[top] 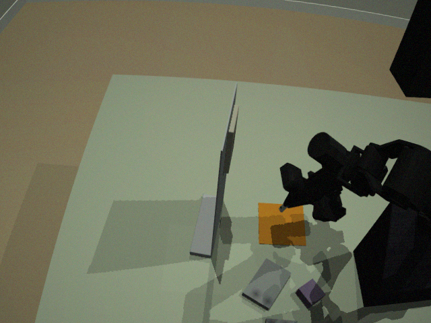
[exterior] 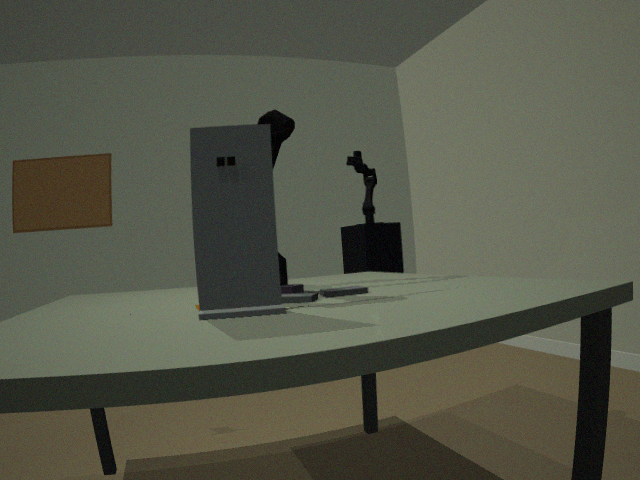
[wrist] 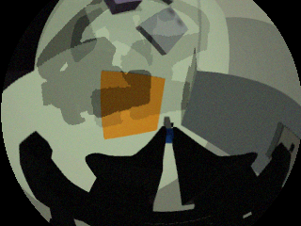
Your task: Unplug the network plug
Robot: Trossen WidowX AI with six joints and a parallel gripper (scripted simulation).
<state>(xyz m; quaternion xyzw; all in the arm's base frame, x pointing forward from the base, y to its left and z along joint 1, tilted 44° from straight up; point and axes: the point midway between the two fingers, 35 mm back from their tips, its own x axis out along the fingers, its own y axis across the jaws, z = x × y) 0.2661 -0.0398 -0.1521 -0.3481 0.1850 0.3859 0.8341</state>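
The orange marked square is 1 cm behind my gripper tip and 8 cm below it. Also, from my gripper tip: network plug: right at my gripper tip; grey upright panel: 16 cm ahead, 1 cm to the right, 9 cm above; purple block: 4 cm behind, 20 cm to the left, 7 cm below.
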